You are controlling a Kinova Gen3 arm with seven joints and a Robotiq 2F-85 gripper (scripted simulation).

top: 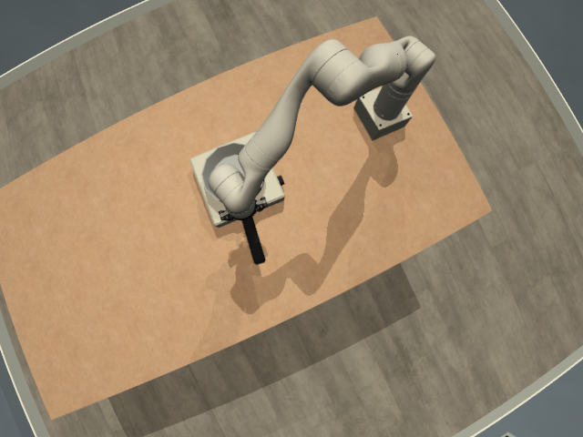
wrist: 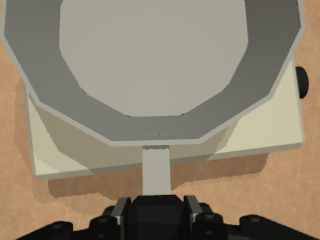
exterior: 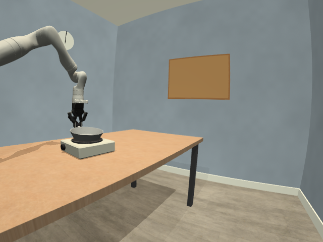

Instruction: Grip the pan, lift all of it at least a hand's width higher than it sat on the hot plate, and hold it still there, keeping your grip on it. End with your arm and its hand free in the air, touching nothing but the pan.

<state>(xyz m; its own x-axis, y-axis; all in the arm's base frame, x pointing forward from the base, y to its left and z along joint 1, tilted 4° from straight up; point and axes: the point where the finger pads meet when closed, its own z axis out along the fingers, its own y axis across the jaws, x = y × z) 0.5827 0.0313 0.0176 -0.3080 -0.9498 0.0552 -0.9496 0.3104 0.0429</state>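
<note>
The grey pan lies 20 mm behind my hand, 70 mm to the right of it and 30 mm below it. Also, from my hand: hot plate (60 mm behind, 130 mm to the right, 110 mm below).
</note>
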